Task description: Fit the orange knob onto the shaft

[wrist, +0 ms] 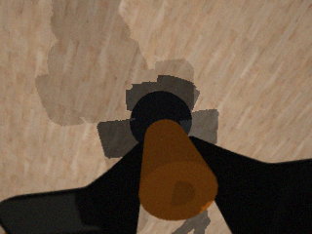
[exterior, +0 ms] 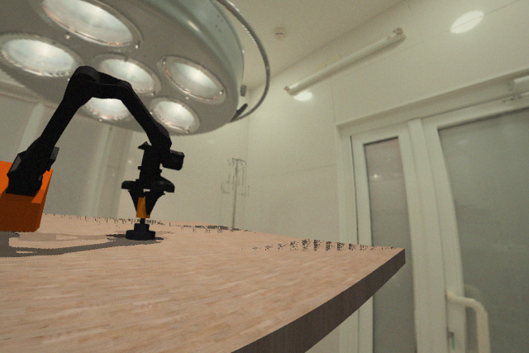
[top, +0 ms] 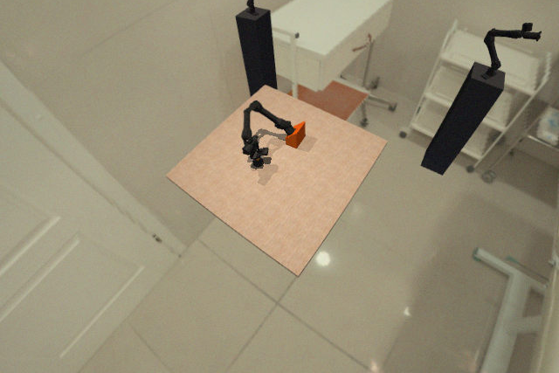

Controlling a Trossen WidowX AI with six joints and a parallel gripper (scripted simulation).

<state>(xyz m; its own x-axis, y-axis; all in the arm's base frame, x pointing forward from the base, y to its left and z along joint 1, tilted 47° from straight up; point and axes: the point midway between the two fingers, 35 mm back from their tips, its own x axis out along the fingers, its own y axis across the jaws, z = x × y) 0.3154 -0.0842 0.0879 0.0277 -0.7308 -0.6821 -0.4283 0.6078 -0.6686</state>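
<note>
Right now my gripper tip is 2 cm below the orange knob. The rest, counted from my gripper tip: dark round pedestal 4 cm below.
</note>
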